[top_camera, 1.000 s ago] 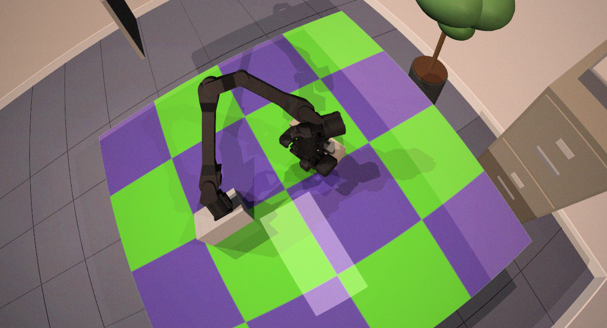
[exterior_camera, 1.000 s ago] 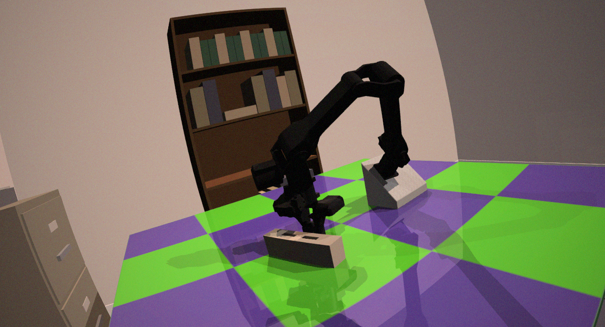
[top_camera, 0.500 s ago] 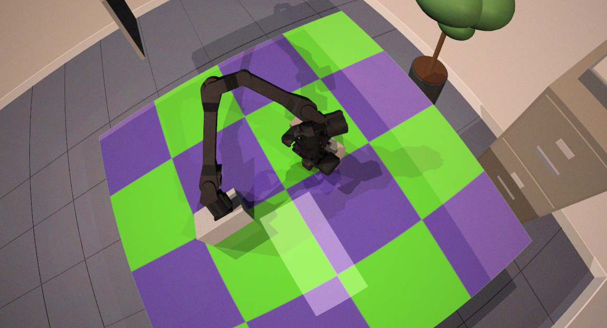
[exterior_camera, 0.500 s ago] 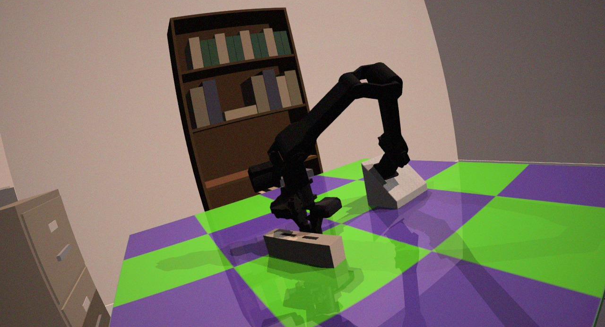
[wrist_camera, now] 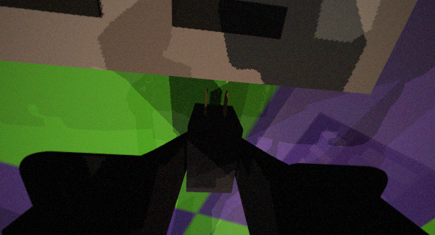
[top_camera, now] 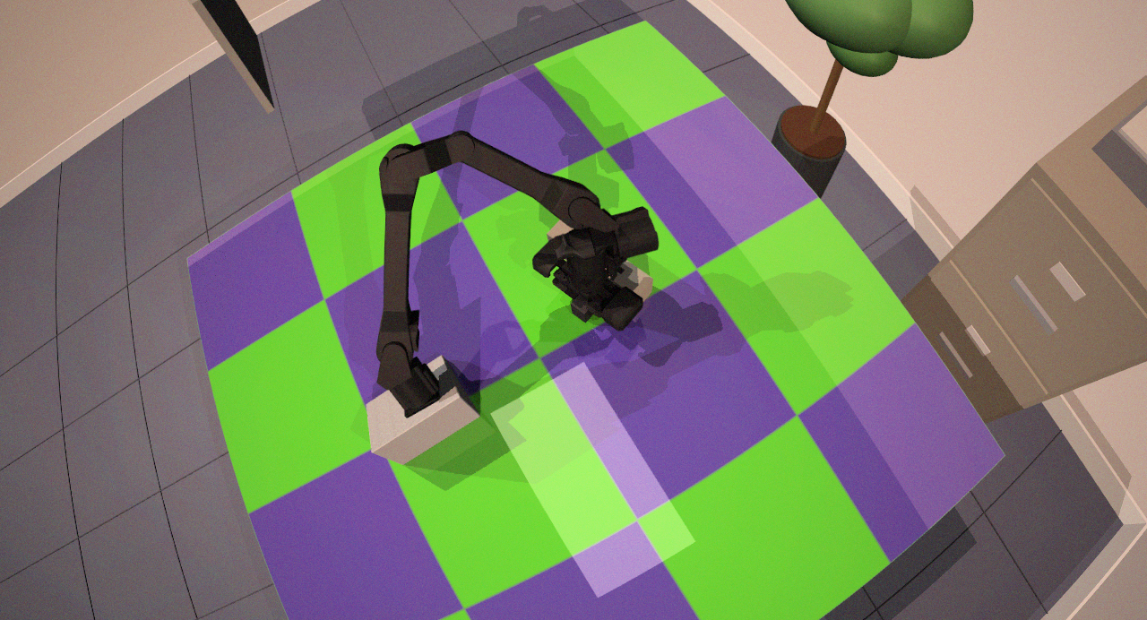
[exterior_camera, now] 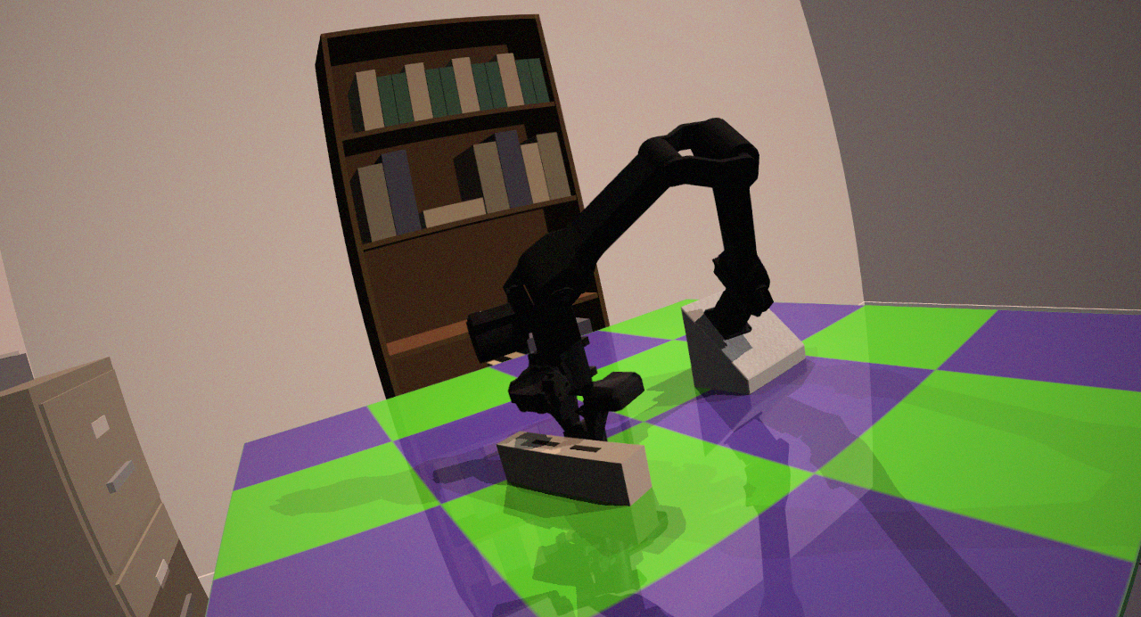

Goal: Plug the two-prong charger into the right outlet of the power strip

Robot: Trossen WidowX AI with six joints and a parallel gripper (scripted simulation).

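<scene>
Right now my gripper tip is 2 cm short of the two-prong charger, 1 cm to the right of it and 1 cm below it.
</scene>
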